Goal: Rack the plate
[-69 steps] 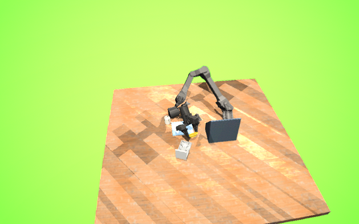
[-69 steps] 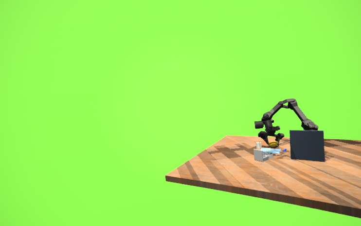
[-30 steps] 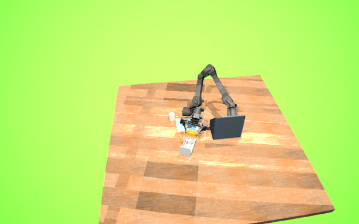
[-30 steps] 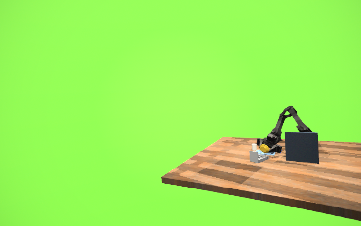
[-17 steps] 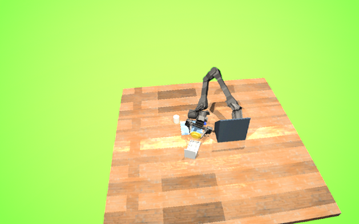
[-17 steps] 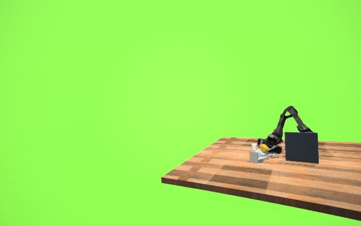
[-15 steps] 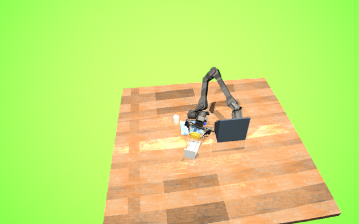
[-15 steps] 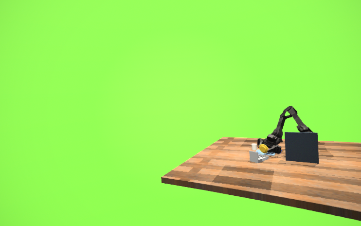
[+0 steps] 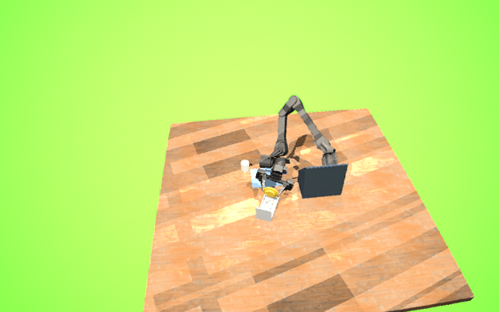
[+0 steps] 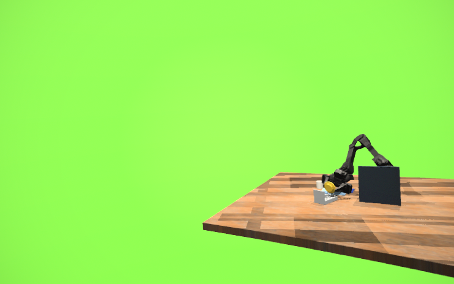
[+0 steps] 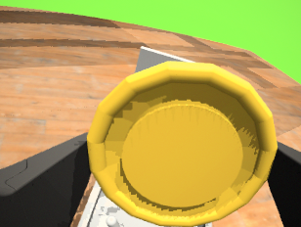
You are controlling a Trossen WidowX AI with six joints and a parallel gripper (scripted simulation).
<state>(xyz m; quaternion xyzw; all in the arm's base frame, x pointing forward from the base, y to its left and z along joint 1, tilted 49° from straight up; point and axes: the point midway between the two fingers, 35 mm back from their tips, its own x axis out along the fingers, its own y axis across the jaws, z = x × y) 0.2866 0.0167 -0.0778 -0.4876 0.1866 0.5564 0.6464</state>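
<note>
The white dish rack lies 5 cm below my gripper tip, 3 cm to the left of it and 1 cm ahead of it. The rest, counted from my gripper tip: light blue mat 17 cm to the right, 7 cm below, 2 cm ahead; then yellow plate 1 cm to the right; then blue utensil 23 cm to the right, 8 cm behind, 7 cm below.
</note>
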